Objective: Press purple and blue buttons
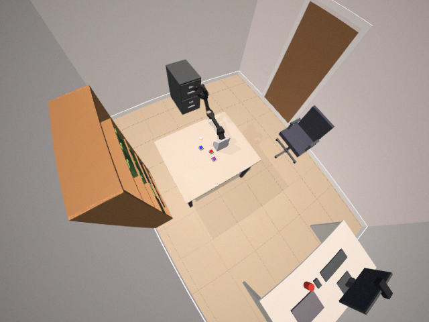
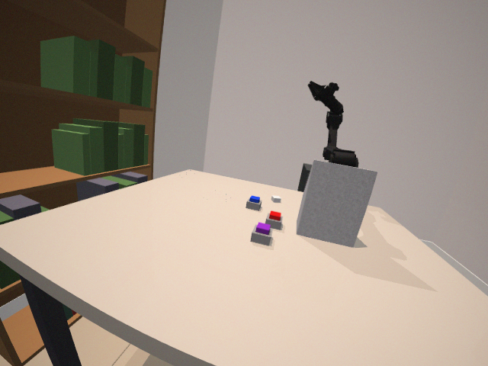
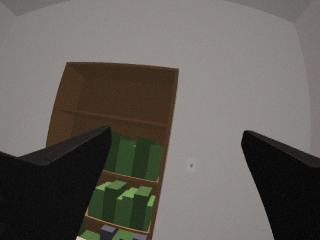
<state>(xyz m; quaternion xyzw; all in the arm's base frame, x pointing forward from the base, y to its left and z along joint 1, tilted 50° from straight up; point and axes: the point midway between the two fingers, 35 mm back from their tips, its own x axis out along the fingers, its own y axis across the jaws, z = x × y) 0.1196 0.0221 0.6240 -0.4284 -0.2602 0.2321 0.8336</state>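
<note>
My gripper tip is 2 cm past the purple button, 61 cm to the right of it and 53 cm above it. The rest, counted from my gripper tip: blue button: 7 cm ahead, 41 cm to the left, 53 cm below; then red button: 3 cm behind, 51 cm to the left, 53 cm below; then small white block: 2 cm ahead, 28 cm to the left, 55 cm below.
</note>
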